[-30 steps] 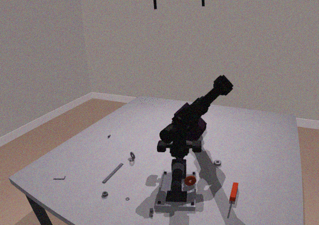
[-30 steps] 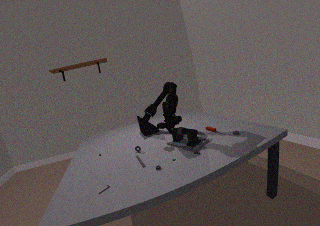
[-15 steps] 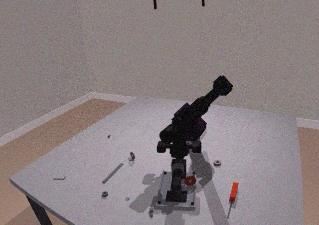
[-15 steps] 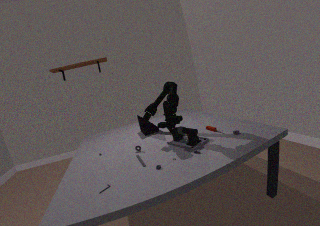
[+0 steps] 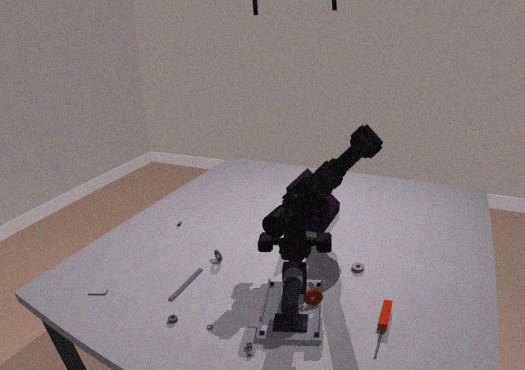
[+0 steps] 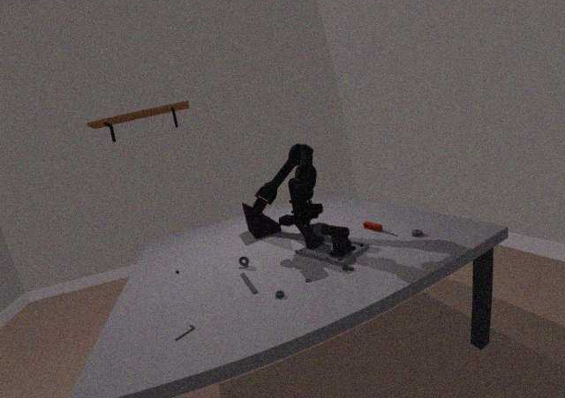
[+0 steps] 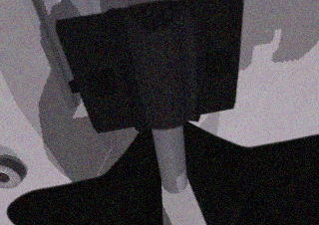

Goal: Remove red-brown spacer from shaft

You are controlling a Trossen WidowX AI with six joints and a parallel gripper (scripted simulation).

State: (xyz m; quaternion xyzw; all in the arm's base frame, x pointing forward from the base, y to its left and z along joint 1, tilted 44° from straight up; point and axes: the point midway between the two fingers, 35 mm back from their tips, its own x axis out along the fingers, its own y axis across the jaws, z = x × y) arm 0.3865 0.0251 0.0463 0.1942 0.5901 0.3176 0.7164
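The grey shaft is 7 cm ahead of my gripper tip, 3 cm above it and 2 cm to the left of it. From my gripper tip the other things lie so: flat metal bar: 29 cm to the right, 11 cm ahead, 4 cm below; then small bolt: 28 cm ahead, 4 cm below, 2 cm to the right; then light grey spacer: 10 cm ahead, 3 cm above, 2 cm to the left.
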